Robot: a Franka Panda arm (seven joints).
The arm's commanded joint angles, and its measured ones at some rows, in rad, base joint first. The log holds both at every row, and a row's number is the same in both.
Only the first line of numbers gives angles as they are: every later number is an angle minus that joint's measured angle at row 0.
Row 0, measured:
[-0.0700 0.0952 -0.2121 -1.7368 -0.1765 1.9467 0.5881]
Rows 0 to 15, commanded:
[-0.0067 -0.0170 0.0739 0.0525 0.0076 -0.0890 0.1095]
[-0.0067 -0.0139 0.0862 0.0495 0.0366 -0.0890 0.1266]
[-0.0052 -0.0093 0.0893 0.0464 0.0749 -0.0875 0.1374]
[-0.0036 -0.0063 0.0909 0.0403 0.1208 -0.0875 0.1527]
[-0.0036 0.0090 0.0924 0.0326 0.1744 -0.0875 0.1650]
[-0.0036 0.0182 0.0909 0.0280 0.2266 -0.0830 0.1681]
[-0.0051 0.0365 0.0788 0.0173 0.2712 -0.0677 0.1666]
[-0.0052 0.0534 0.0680 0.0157 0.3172 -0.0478 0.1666]
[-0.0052 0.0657 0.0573 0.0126 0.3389 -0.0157 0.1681]
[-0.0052 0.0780 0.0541 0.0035 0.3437 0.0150 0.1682]
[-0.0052 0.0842 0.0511 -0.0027 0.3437 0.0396 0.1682]
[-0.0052 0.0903 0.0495 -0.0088 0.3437 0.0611 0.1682]
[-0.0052 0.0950 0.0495 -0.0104 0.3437 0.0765 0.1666]
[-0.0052 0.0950 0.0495 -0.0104 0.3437 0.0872 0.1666]
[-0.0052 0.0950 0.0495 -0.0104 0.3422 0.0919 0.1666]
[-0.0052 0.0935 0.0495 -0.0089 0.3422 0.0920 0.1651]
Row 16, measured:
[-0.0058 0.1100 0.0481 -0.0030 0.3292 0.0772 0.1540]
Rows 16 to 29, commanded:
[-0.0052 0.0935 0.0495 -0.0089 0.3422 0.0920 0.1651]
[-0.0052 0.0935 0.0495 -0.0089 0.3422 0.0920 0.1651]
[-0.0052 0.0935 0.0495 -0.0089 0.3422 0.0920 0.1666]
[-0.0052 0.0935 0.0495 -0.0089 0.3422 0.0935 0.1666]
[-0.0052 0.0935 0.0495 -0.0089 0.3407 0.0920 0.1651]
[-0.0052 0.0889 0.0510 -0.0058 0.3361 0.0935 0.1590]
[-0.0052 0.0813 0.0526 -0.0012 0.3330 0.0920 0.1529]
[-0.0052 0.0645 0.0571 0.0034 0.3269 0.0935 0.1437]
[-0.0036 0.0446 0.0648 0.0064 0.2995 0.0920 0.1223]
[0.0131 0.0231 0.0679 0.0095 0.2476 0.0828 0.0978]
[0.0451 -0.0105 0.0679 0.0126 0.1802 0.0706 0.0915]
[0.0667 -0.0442 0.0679 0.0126 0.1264 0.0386 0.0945]
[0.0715 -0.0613 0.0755 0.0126 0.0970 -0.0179 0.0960]
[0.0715 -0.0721 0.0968 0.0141 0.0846 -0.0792 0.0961]
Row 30, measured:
[0.0462 0.0059 0.0645 0.0296 0.1662 0.0467 0.1012]
